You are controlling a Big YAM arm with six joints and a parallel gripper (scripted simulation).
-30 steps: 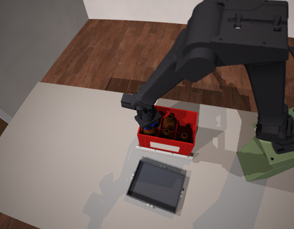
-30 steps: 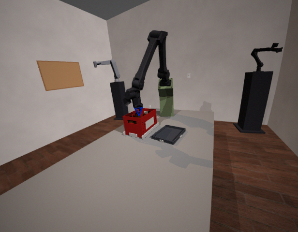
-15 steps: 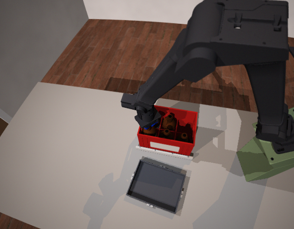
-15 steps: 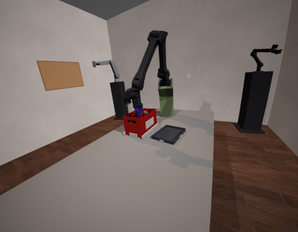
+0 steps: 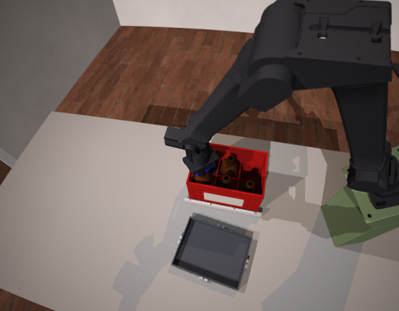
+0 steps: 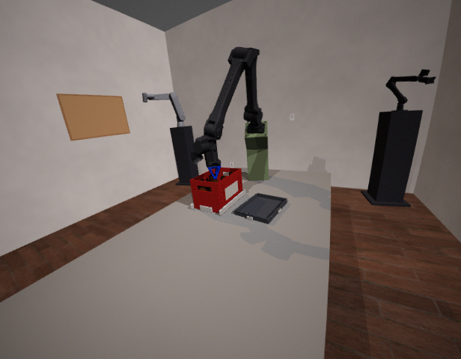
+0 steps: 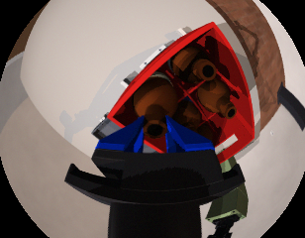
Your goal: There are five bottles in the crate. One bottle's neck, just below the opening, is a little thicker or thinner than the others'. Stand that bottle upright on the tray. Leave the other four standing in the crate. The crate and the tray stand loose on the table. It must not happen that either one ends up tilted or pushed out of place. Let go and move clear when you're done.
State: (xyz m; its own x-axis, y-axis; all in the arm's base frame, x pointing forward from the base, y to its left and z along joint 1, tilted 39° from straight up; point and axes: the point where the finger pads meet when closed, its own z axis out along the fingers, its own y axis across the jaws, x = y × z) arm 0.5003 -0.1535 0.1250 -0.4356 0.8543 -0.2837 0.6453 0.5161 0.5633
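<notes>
My hand is 6 cm above the brown bottle. The rest, counted from my hand: dark grey tray: 24 cm to the left, 18 cm below, 4 cm behind; crate: 11 cm below, 10 cm behind, 3 cm to the right.
</notes>
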